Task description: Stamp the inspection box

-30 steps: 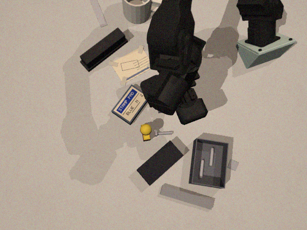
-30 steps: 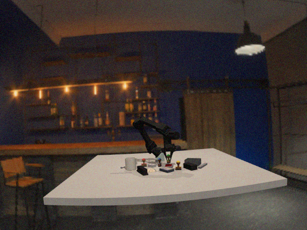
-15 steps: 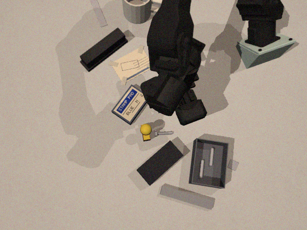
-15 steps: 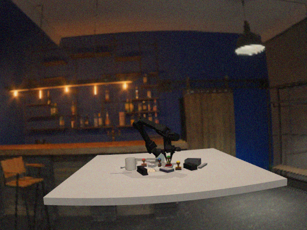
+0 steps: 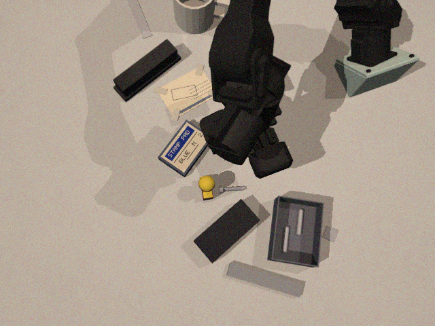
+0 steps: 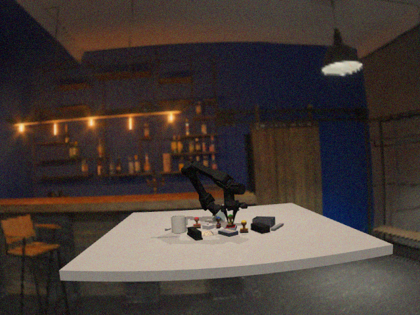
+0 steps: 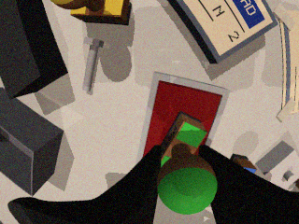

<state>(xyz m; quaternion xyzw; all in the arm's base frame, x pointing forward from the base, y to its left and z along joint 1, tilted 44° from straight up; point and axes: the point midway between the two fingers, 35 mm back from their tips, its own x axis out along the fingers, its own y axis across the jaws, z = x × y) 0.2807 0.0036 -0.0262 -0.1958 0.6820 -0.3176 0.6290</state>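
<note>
My gripper tip is right at the green-knobbed stamp. Also, from my gripper tip: blue-knobbed stamp: 60 mm behind, 60 mm to the right, 20 mm below; then red ink pad: 30 mm below; then blue stamp pad tin: 110 mm ahead, 40 mm to the right, 30 mm below.
</note>
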